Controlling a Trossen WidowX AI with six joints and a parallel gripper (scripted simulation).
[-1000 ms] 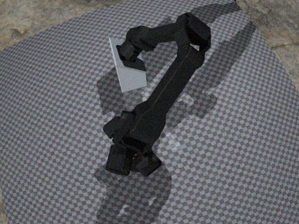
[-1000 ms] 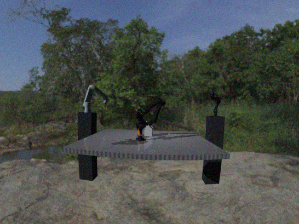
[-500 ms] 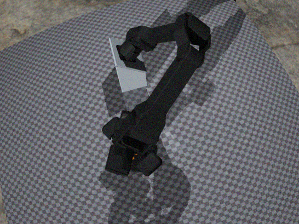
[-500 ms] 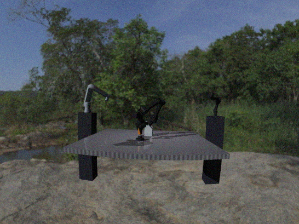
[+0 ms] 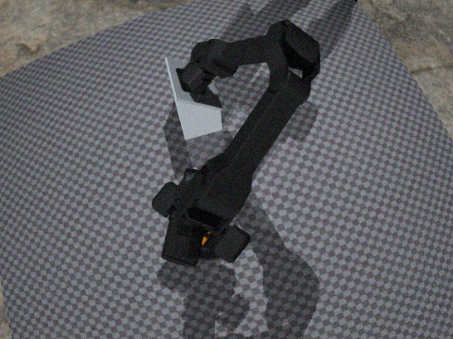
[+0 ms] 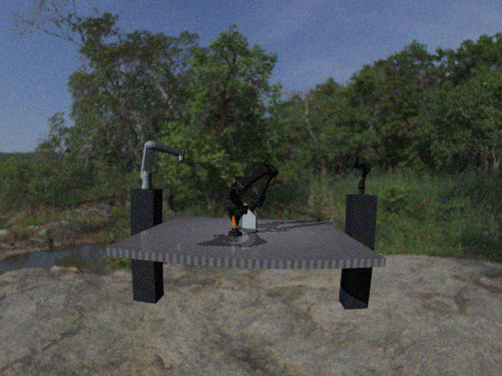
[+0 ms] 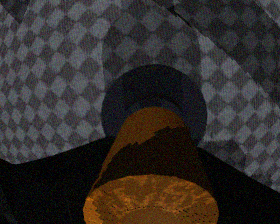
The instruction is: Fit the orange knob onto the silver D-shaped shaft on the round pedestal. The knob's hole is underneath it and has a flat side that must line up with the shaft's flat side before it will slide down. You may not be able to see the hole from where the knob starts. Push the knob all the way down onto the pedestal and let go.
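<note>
Now: the round dark pedestal 40 mm below my gripper tip. Also, from my gripper tip: orange knob (30 mm above).
</note>
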